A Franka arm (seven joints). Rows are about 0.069 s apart.
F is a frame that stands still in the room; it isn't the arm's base.
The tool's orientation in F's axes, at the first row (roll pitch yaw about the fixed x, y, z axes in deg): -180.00 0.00 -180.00
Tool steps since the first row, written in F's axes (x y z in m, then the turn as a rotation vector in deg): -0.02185 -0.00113 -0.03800 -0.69 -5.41 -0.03; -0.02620 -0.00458 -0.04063 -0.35 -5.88 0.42; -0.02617 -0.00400 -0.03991 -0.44 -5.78 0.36; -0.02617 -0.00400 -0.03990 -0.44 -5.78 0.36
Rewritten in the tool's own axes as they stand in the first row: 0.02185 -0.00113 0.03800 0.69 -5.41 0.03; 0.02620 -0.00458 0.04063 0.35 -5.88 -0.42; 0.02617 -0.00400 0.03991 0.44 -5.78 -0.36; 0.02617 -0.00400 0.03990 0.44 -5.78 -0.36
